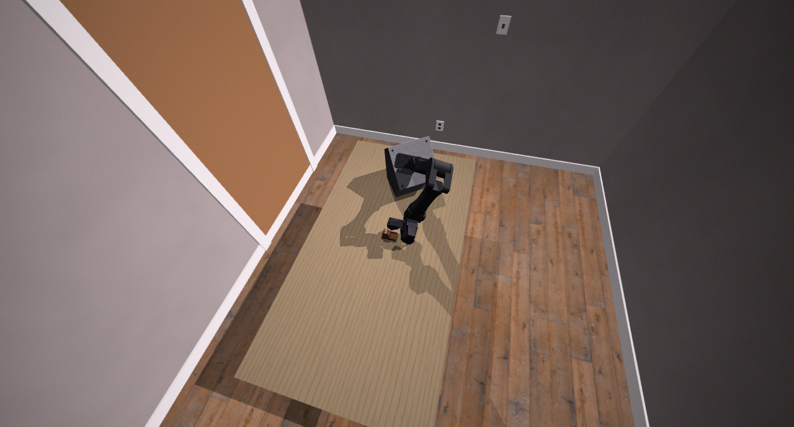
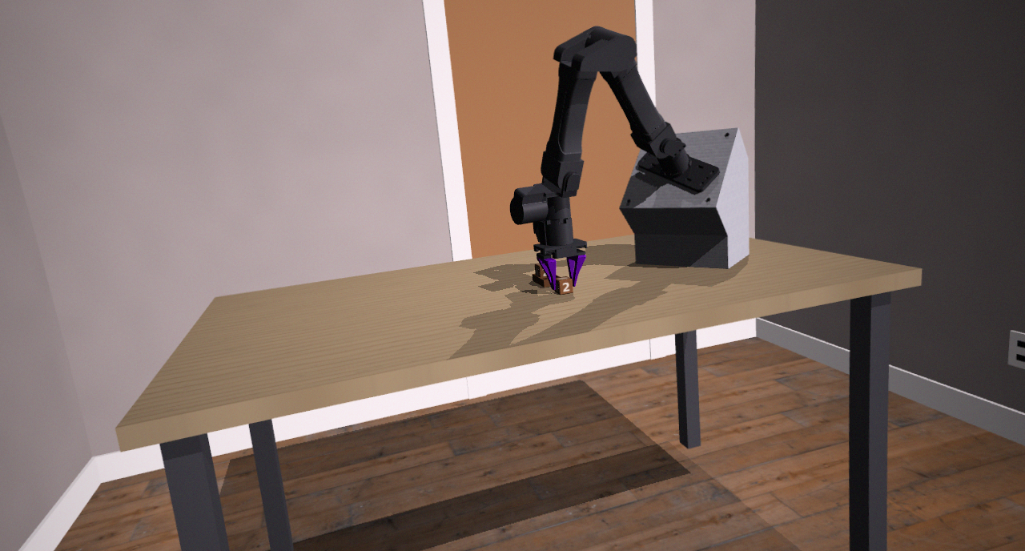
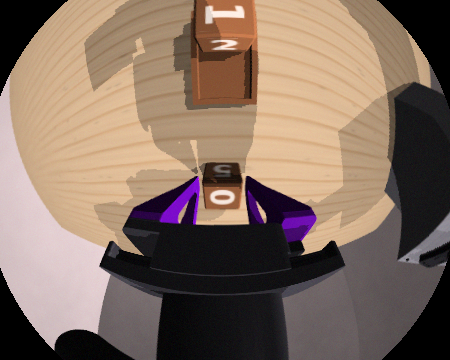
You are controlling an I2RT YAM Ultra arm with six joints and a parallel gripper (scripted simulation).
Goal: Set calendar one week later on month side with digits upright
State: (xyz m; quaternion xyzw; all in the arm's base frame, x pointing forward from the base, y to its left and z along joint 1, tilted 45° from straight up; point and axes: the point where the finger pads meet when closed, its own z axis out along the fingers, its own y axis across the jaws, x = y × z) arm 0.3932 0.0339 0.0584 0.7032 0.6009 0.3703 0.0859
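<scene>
My gripper is now 11 cm to the left of the brown tray and 1 cm above it.
</scene>
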